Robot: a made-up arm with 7 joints. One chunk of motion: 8 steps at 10 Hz.
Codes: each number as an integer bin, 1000 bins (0 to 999) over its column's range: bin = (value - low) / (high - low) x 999, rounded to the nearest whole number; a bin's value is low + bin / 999 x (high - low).
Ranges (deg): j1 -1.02..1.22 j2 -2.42..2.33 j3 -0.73..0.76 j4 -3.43..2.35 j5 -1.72..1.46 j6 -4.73..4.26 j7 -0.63..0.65
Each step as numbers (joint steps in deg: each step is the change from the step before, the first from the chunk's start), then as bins.
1 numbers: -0.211 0.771 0.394 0.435 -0.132 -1.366 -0.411
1 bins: 361 671 754 668 499 374 171
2 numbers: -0.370 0.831 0.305 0.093 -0.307 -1.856 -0.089
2 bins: 290 684 694 609 444 319 422
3 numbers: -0.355 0.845 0.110 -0.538 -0.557 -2.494 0.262
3 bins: 297 687 563 500 365 248 696
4 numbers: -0.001 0.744 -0.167 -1.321 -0.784 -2.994 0.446
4 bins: 454 665 377 365 294 193 840
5 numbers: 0.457 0.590 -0.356 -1.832 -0.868 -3.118 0.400
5 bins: 659 633 251 276 268 179 804
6 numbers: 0.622 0.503 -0.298 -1.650 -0.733 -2.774 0.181
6 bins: 732 615 290 308 310 217 633
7 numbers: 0.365 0.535 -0.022 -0.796 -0.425 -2.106 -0.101
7 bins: 618 621 475 455 407 292 413
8 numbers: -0.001 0.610 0.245 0.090 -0.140 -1.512 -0.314
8 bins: 454 637 654 608 496 358 247
